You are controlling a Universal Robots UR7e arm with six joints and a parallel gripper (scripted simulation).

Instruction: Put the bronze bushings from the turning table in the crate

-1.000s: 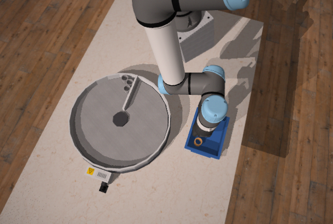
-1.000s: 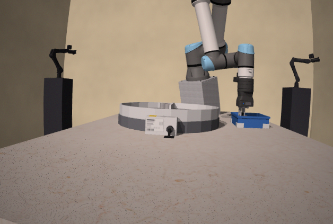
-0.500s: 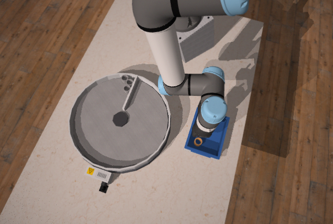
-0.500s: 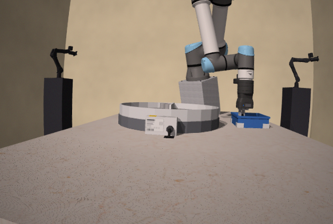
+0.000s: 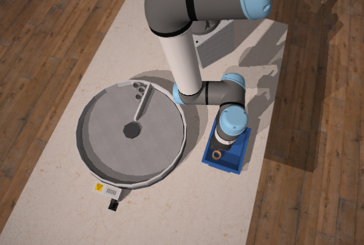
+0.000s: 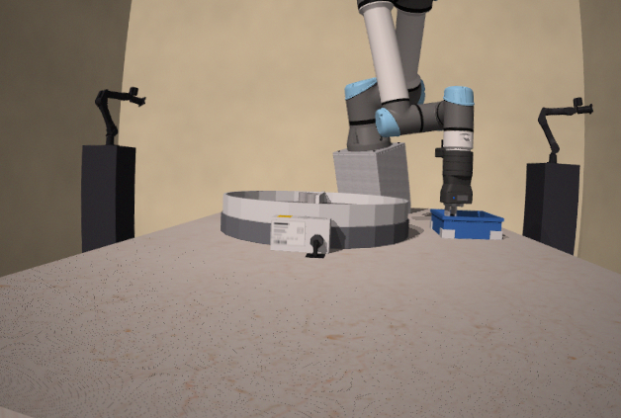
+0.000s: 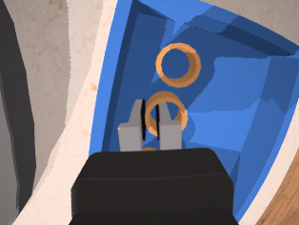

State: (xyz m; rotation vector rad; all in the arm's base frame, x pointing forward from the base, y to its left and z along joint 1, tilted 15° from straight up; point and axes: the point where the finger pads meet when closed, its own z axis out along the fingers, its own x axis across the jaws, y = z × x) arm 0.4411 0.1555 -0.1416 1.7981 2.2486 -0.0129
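My hand is 1 cm short of the blue crate and 3 cm to the right of it. From my hand the other things lie so: grey turning table 5 cm ahead, 33 cm to the right, 2 cm above.
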